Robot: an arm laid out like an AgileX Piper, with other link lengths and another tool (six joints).
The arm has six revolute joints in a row. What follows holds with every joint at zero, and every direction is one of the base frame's. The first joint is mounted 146.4 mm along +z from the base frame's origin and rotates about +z. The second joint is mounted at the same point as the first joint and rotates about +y. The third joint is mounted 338.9 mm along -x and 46.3 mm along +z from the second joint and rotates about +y. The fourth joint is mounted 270.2 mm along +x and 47.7 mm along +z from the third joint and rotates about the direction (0.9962, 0, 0.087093). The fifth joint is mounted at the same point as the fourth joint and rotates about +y. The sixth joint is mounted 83.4 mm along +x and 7.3 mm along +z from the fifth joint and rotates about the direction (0.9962, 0, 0.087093). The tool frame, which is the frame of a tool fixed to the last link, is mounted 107.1 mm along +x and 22.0 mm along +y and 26.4 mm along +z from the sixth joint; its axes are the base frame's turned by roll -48.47, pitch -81.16 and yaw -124.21 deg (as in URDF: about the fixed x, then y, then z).
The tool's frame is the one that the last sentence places.
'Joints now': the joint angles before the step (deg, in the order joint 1, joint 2, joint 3, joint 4, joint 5, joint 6). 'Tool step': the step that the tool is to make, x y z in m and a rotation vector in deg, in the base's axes. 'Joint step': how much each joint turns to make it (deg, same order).
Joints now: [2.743, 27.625, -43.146, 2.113, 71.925, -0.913]
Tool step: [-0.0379, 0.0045, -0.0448, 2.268, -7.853, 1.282]
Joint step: [0.748, -16.198, 11.449, 1.882, -3.223, 0.053]
